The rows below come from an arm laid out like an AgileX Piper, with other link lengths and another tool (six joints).
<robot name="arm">
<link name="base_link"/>
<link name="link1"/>
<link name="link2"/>
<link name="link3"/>
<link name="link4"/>
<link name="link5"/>
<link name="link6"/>
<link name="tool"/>
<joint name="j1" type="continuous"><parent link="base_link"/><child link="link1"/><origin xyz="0.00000 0.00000 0.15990" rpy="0.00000 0.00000 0.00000"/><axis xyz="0 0 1"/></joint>
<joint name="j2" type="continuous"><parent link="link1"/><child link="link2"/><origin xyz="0.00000 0.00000 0.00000" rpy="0.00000 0.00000 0.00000"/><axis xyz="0 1 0"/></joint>
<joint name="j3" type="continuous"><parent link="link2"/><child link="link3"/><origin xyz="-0.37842 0.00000 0.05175" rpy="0.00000 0.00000 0.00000"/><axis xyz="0 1 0"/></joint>
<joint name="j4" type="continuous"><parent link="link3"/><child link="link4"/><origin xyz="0.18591 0.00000 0.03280" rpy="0.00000 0.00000 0.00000"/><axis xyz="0.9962 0 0.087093"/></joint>
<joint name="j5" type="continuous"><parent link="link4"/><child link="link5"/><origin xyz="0.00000 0.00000 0.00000" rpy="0.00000 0.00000 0.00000"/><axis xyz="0 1 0"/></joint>
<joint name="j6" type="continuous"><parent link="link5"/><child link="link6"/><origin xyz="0.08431 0.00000 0.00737" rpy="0.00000 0.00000 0.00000"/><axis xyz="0.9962 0 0.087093"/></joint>
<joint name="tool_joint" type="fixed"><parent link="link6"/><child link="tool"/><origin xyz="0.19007 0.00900 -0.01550" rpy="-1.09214 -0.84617 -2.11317"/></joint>
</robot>
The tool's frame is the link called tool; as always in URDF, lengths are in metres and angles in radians. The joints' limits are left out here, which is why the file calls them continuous.
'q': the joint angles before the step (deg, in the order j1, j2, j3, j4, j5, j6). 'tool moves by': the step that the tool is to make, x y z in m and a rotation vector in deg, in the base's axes. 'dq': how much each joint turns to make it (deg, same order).
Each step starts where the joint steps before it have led.
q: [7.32 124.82 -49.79 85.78 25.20 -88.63]
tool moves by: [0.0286 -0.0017 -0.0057 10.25 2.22 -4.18]
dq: [-6.94 6.07 -4.66 1.70 10.69 -1.00]
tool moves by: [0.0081 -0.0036 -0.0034 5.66 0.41 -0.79]
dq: [-3.69 3.45 -1.19 1.29 6.20 -3.04]
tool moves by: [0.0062 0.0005 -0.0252 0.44 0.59 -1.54]
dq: [0.01 4.05 -0.01 5.39 0.10 -5.11]
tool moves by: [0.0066 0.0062 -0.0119 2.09 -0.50 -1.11]
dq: [-0.02 2.94 -0.02 4.72 2.24 -4.46]
